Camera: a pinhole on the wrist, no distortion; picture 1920 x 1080 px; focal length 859.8 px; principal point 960.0 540.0 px. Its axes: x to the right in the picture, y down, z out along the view. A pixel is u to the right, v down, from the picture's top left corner.
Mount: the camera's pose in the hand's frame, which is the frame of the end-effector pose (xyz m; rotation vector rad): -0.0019 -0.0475 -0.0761 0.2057 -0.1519 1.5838
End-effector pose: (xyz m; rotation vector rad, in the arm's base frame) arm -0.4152 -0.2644 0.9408 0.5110 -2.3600 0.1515
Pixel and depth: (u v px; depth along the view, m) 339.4 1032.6 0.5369
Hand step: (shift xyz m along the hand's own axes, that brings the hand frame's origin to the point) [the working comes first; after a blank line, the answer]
In the camera's frame: -0.3875 0.3076 0.5369

-0.2834 -0.5531 0.3690
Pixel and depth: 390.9 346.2 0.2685
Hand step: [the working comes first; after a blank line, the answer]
In the camera's frame: -0.1777 -0.0605 0.2685

0.0712 -0.2795 0.1434
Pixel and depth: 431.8 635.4 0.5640
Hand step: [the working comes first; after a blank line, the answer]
In the camera's frame: -0.3465 0.0626 0.5640

-0.0383 -0.5133 0.3970
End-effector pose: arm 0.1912 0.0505 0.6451 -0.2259 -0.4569 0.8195
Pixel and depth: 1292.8 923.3 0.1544
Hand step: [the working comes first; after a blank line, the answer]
In the camera's frame: 0.0598 0.0688 0.1544

-0.0661 -0.0257 0.0899
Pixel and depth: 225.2 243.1 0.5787
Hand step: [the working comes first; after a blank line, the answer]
In the camera's frame: -0.4946 -0.1998 0.5787

0.2269 -0.6545 0.3696
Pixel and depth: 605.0 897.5 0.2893
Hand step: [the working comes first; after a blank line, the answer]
In the camera's frame: -0.1194 0.1203 0.2893

-0.1097 -0.2318 0.1825
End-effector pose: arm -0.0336 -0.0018 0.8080 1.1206 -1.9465 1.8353
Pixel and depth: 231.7 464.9 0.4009
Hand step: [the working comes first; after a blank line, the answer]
In the camera's frame: -0.3396 -0.0350 0.4009

0.0532 -0.4675 0.2366
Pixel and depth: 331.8 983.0 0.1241
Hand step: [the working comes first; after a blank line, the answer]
In the camera's frame: -0.0907 0.0639 0.1241

-0.0598 -0.1653 0.0263
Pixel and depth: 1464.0 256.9 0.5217
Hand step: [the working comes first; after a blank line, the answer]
In the camera's frame: 0.3058 -0.1718 0.5217

0.1836 0.1373 0.4954
